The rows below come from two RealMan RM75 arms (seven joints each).
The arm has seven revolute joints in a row. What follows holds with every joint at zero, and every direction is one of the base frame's. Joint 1 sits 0.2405 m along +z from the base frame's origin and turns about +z. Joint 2 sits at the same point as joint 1 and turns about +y. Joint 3 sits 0.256 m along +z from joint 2 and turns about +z. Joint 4 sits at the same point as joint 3 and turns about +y. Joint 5 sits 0.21 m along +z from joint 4 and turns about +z. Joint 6 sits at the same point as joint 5 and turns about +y. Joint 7 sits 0.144 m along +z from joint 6 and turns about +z. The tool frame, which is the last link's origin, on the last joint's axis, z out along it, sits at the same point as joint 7; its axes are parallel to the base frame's.
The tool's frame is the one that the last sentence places.
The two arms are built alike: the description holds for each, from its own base.
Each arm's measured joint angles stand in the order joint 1, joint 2, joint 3, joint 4, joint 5, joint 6, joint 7.
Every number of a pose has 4 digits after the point.
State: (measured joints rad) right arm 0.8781 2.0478 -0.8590 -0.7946 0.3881 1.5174 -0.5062; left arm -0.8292 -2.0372 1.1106 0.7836 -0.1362 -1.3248 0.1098
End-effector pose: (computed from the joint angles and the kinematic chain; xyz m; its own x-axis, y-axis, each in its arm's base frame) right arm 0.2219 0.3967 0.0088 0.3630 -0.9308 0.0429 -0.8595 -0.3522 -0.3705; left arm -0.2673 0.4037 0.0180 0.1945 0.9794 0.0547 0.6853 -0.0958 -0.7219
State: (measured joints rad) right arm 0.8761 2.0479 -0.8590 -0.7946 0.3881 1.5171 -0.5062; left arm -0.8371 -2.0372 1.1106 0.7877 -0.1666 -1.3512 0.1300
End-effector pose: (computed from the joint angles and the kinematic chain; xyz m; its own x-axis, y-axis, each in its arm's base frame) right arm 0.2227 0.3963 0.0087 0.3612 -0.9315 0.0427 -0.8601 -0.3505 -0.3706; left arm -0.2608 0.4027 0.0151 0.1989 0.9795 0.0318 0.7040 -0.1202 -0.7000
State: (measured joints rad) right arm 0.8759 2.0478 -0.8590 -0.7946 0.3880 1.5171 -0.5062; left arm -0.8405 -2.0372 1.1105 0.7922 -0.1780 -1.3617 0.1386
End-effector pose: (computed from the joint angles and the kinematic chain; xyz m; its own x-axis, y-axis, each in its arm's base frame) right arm 0.2228 0.3962 0.0088 0.3610 -0.9316 0.0427 -0.8601 -0.3503 -0.3707; left arm -0.2575 0.4028 0.0144 0.2040 0.9787 0.0238 0.7104 -0.1313 -0.6915
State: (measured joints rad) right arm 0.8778 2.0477 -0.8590 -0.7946 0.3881 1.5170 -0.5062; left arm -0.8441 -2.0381 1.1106 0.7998 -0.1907 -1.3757 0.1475
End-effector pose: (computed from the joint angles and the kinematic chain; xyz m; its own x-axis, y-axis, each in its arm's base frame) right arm 0.2221 0.3967 0.0088 0.3628 -0.9309 0.0425 -0.8595 -0.3519 -0.3708; left arm -0.2534 0.4027 0.0136 0.2100 0.9776 0.0145 0.7177 -0.1440 -0.6813
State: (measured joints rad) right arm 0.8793 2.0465 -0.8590 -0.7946 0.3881 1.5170 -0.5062; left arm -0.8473 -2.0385 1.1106 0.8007 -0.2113 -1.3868 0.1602
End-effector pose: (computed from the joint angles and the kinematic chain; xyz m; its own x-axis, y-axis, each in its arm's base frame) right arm 0.2216 0.3972 0.0094 0.3642 -0.9304 0.0419 -0.8587 -0.3529 -0.3717; left arm -0.2499 0.4020 0.0114 0.2150 0.9766 0.0031 0.7296 -0.1586 -0.6652
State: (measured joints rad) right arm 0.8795 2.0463 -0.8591 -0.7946 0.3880 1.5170 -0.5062; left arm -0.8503 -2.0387 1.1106 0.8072 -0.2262 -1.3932 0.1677
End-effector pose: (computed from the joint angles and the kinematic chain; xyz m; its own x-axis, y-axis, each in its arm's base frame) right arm 0.2216 0.3973 0.0094 0.3644 -0.9303 0.0419 -0.8585 -0.3530 -0.3720; left arm -0.2459 0.4028 0.0107 0.2240 0.9746 0.0007 0.7373 -0.1691 -0.6540
